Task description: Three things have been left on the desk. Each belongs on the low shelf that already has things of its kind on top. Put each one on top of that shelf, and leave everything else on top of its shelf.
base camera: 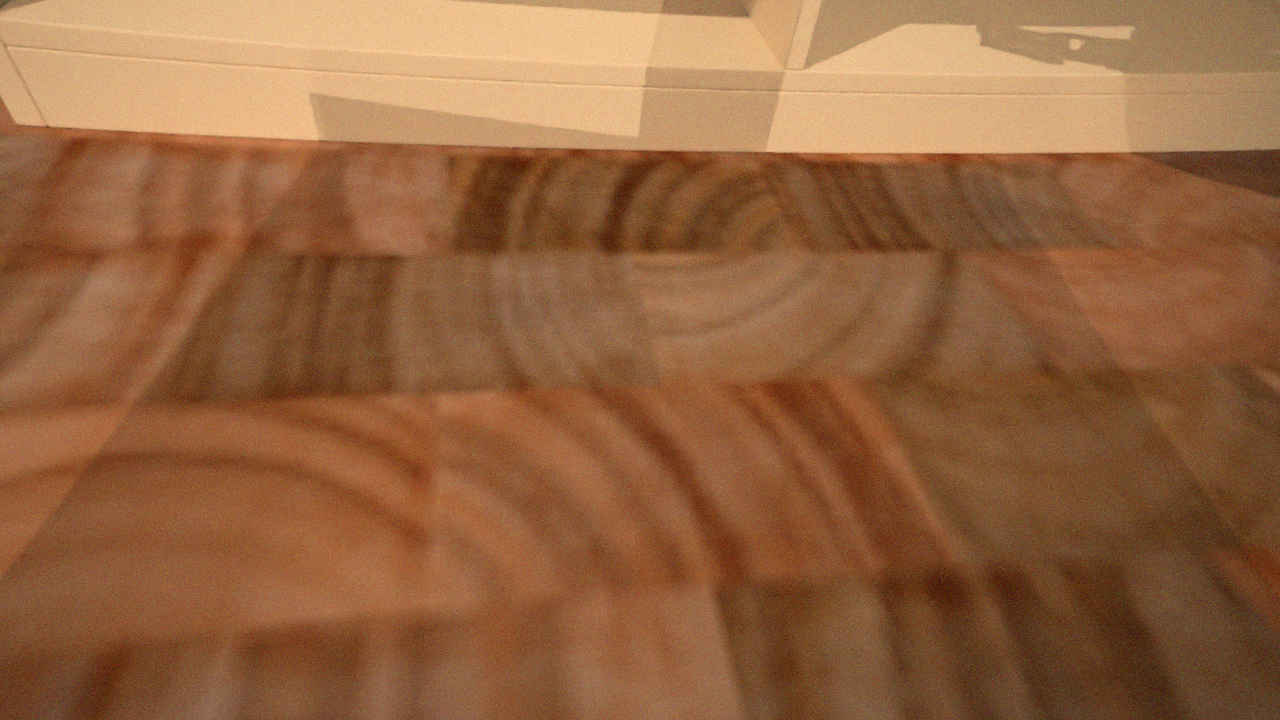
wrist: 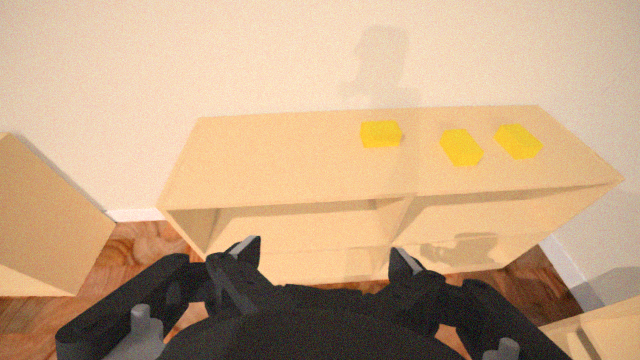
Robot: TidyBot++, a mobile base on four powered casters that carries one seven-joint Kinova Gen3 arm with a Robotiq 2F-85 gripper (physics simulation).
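Frame: origin at the arm's base, x ahead, y right, z down, level; millimetres.
Seen in the pictures: gripper, fingertip midpoint: [wrist: 324,255].
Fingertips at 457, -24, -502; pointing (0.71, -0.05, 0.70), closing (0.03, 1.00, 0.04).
Observation:
Offsets run from my fingertips to a thing's top centre, as dx, dy, dz. Level surfaces: height alone.
In the wrist view a low light-wood shelf {dz +288} [wrist: 280,165] stands against the wall, and its lower front shows in the base camera view [base camera: 537,116]. Three yellow blocks lie apart on its top: one block {+497, +114, +243} [wrist: 381,134] right of the middle, a second block {+461, +330, +243} [wrist: 462,148] further right, and a third block {+507, +508, +243} [wrist: 518,141] near the right end. My gripper [wrist: 324,255] is open and empty, in front of the shelf in the wrist view. The desk does not show in either view.
Another light-wood unit [wrist: 45,220] stands at the left in the wrist view, with a gap of floor {dz +898} [wrist: 135,250] between it and the shelf. Part of a further light-wood unit [wrist: 610,325] shows at the lower right. The wall [wrist: 250,55] is directly behind the shelf.

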